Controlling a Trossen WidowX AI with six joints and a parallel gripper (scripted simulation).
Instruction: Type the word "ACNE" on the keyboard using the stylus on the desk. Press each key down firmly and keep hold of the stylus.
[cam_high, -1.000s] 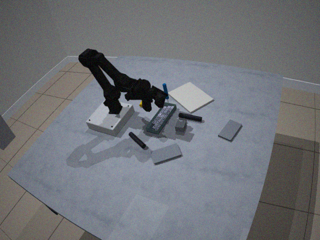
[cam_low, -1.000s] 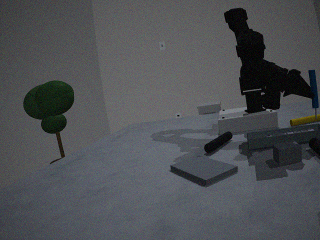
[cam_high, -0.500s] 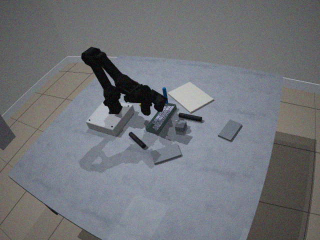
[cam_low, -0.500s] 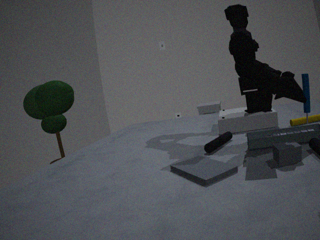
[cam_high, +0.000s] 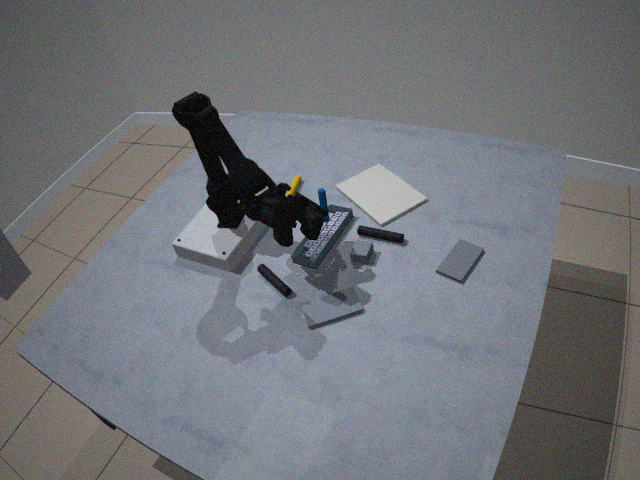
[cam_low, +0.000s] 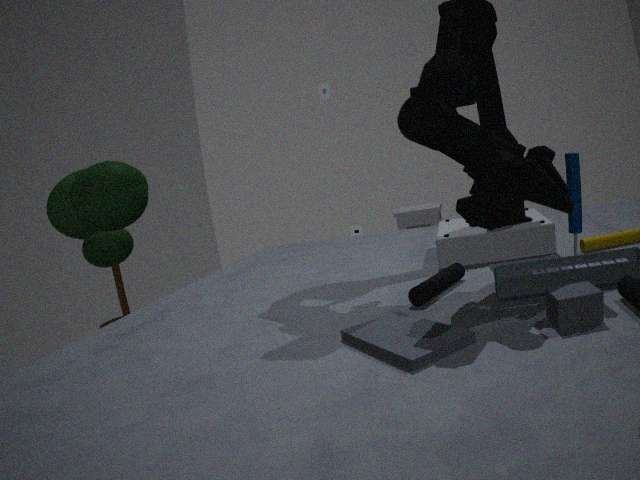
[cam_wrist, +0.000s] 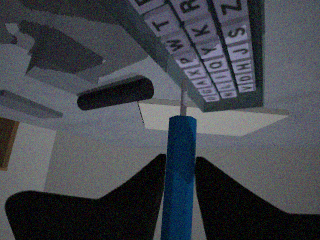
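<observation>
Right now my gripper tip is 10 cm short of the grey block, 8 cm above it and 6 cm to the left of it. Round my gripper tip: stylus: 1 cm below; then stylus tip: 5 cm below; then white slab: 19 cm to the left, 10 cm ahead, 9 cm below.
</observation>
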